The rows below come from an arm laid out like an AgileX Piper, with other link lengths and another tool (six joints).
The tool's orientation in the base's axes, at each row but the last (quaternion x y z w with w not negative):
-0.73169 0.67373 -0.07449 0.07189
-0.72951 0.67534 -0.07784 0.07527
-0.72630 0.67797 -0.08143 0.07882
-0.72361 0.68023 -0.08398 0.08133
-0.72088 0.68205 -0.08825 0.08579
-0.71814 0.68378 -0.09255 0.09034
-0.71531 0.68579 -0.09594 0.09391
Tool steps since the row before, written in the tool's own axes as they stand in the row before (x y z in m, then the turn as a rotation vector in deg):
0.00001 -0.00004 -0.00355 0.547 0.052 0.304
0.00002 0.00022 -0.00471 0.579 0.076 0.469
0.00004 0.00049 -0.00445 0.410 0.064 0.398
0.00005 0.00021 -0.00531 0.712 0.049 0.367
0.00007 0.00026 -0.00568 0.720 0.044 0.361
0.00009 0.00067 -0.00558 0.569 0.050 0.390
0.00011 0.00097 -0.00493 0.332 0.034 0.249
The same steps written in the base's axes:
-0.00069 -0.00002 0.00348 0.056 -0.548 -0.302
-0.00123 -0.00006 0.00455 0.071 -0.581 -0.467
-0.00148 -0.00009 0.00423 0.055 -0.412 -0.397
-0.00143 -0.00008 0.00512 0.081 -0.712 -0.361
-0.00164 -0.00010 0.00545 0.084 -0.720 -0.353
-0.00207 -0.00014 0.00522 0.079 -0.570 -0.384
-0.00224 -0.00016 0.00450 0.047 -0.332 -0.246

